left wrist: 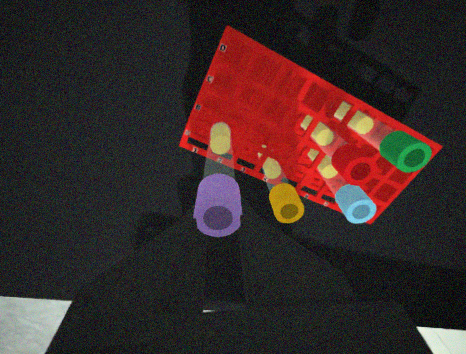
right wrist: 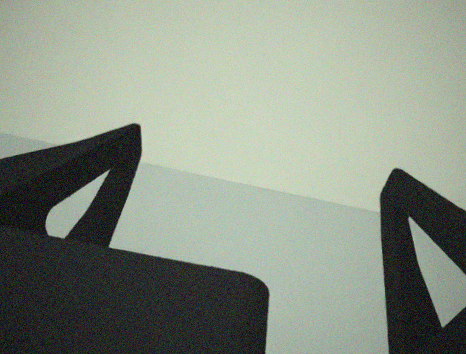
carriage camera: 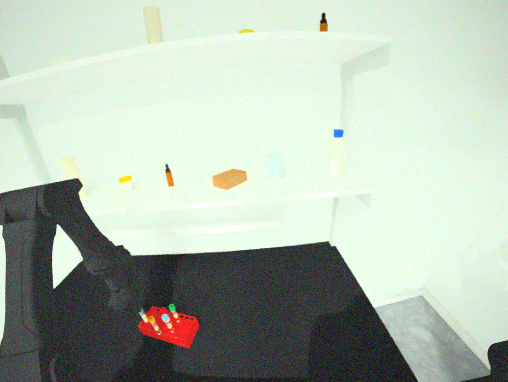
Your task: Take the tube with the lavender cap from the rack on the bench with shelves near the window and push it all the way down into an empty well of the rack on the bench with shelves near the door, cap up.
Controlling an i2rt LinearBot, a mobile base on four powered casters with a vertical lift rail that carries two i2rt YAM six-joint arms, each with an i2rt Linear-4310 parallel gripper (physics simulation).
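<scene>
The tube with the lavender cap is held cap toward the camera in the left wrist view. My left gripper is shut on it. In the left wrist view its pale lower end overlaps the lettered edge of the red rack, near the labelled corner; its exact height over the wells is hard to tell. Tubes with a yellow cap, a light blue cap, a red cap and a green cap stand in the rack. My right gripper is open and empty.
The rack stands on a black bench top. Behind it, a lower shelf holds an orange-brown block, a dropper bottle and a blue-capped bottle. An upper shelf is above. Grey floor shows at the right.
</scene>
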